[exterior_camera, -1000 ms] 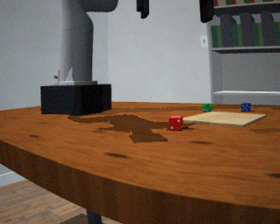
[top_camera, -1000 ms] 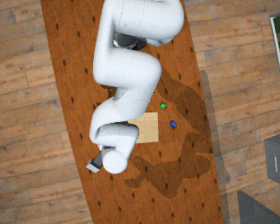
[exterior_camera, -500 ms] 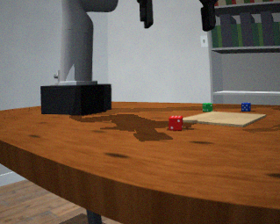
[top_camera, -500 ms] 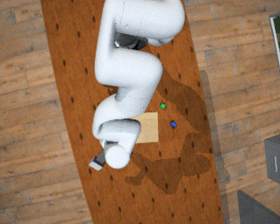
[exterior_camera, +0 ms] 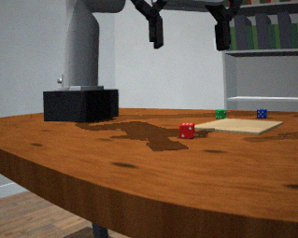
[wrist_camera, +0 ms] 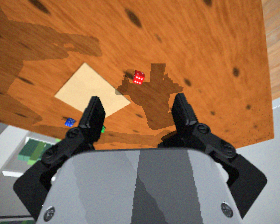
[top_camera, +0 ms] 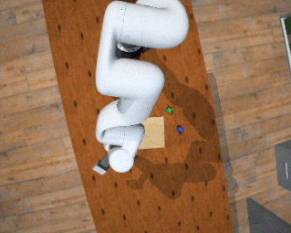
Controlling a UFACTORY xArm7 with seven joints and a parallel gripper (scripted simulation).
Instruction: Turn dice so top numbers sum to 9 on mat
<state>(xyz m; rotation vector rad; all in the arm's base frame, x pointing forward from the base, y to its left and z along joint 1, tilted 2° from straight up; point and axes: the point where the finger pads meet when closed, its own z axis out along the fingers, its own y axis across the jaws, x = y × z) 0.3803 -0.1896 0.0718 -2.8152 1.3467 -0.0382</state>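
Right now my hand is 12 cm above the red die, 3 cm to the right of it and 2 cm past it. The rest, counted from my hand: blue die (29 cm to the left, 12 cm below, 6 cm ahead); tan mat (15 cm to the left, 13 cm below, 3 cm ahead); green die (27 cm to the left, 12 cm below, 3 cm behind).
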